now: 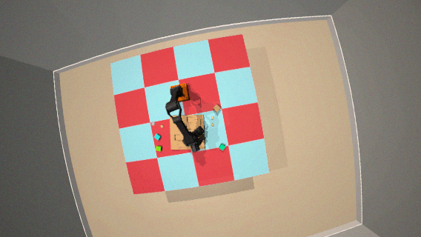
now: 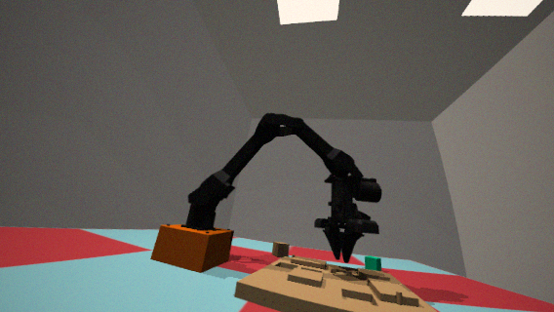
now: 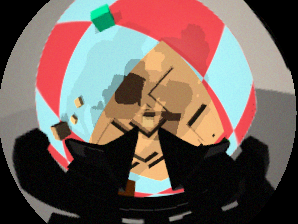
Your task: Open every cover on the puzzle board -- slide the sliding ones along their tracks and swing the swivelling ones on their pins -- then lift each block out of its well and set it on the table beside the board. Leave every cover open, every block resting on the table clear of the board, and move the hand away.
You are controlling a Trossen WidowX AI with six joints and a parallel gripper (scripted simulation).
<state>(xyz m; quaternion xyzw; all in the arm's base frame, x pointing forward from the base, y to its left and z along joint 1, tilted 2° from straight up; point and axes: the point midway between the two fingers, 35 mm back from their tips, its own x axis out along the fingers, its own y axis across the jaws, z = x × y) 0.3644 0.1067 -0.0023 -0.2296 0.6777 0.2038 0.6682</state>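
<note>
Now: the tan puzzle board 1 cm behind my gripper tip, 5 cm to the right of it and 3 cm below it. From my gripper tip the other things lie so: brown block 21 cm behind, 20 cm to the left, 2 cm below; then cyan block 1 cm ahead, 34 cm to the right, 3 cm below; then bright green block 11 cm ahead, 33 cm to the right, 3 cm below.
</note>
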